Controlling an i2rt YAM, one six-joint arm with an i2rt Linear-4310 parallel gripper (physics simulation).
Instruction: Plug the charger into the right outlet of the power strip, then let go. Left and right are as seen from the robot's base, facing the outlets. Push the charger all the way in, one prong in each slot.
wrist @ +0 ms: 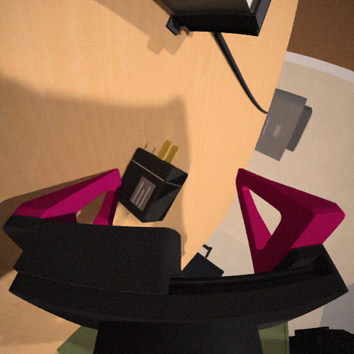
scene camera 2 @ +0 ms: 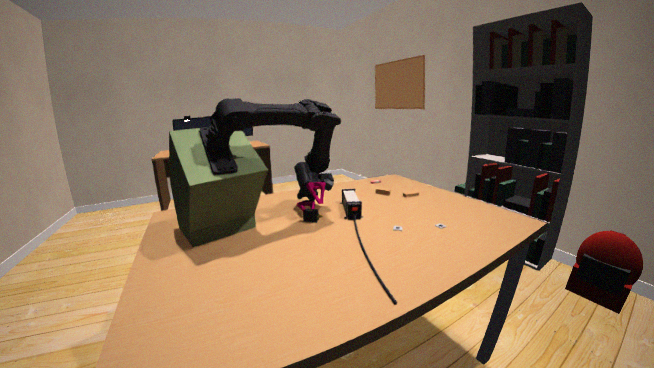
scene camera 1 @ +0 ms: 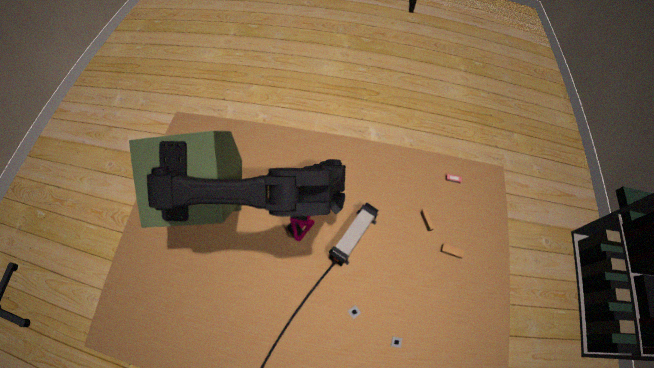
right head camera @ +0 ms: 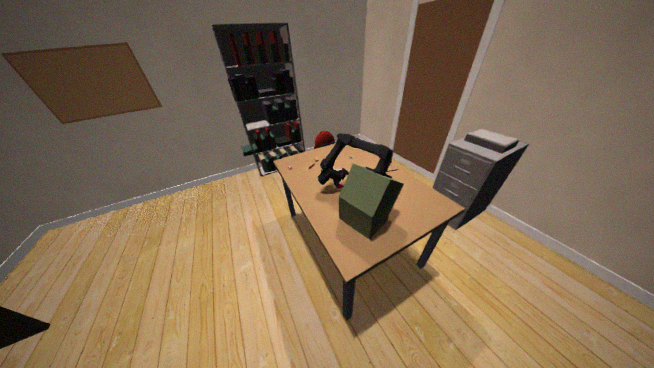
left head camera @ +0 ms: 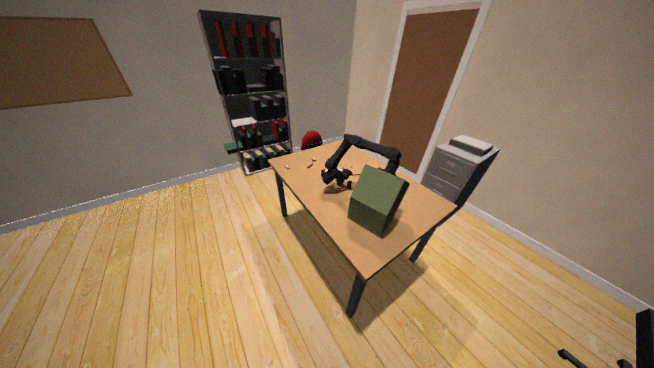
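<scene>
The black charger has its two brass prongs pointing obliquely towards the top in the wrist view. It is turned and tilted, low at the table, close beside the left finger in that view and apart from the right finger. My gripper has magenta fingers and is wide open around it. The power strip has a white top and black ends and stands apart from the charger. The strip's outlet slots cannot be made out.
A black cable runs from the strip. The green block carries the arm's base. Two brown pieces, a pink piece and two small grey squares lie on the table.
</scene>
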